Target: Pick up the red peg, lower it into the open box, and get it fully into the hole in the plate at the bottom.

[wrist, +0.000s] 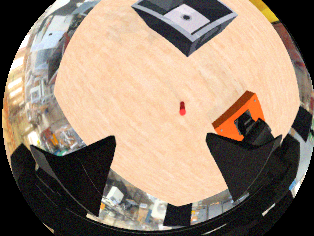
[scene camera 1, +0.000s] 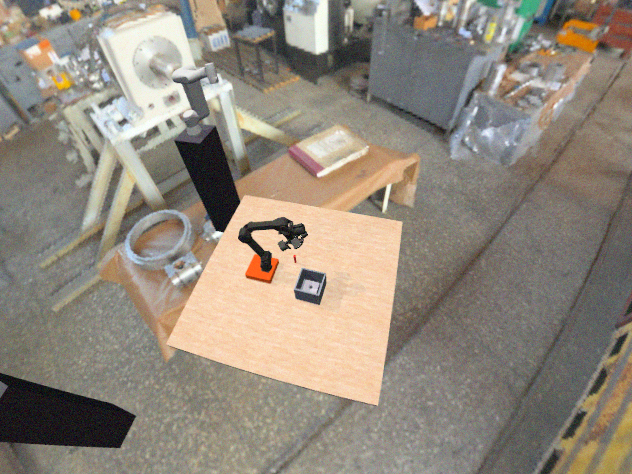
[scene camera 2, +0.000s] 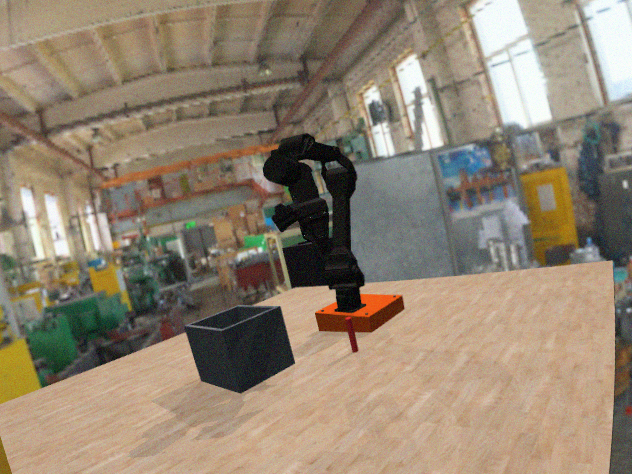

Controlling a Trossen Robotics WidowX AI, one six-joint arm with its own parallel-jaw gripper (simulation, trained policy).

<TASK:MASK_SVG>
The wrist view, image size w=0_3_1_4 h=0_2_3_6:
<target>my gripper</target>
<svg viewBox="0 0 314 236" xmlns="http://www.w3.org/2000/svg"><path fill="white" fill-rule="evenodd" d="M301 145L289 133L283 138L282 146L279 146L282 134L258 146L222 137L220 134L206 133L206 146L209 147L210 154L228 185L233 202L241 199L243 195L249 196L224 214L174 230L126 230L86 218L86 214L97 218L100 216L98 214L102 194L116 153L116 135L98 139L92 145L61 157L40 150L40 147L32 143L29 150L21 142L11 155L11 167L17 187L41 222L52 228L56 236L263 236L293 202L294 196L289 190L289 193L271 207L297 178Z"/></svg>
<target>grey plate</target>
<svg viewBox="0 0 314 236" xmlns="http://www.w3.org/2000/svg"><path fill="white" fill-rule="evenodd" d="M165 14L165 18L169 18L170 21L174 21L174 24L180 25L182 29L190 33L190 36L193 36L194 33L204 28L204 26L208 26L210 22L208 18L186 5L178 6L172 12Z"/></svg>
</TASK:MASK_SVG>
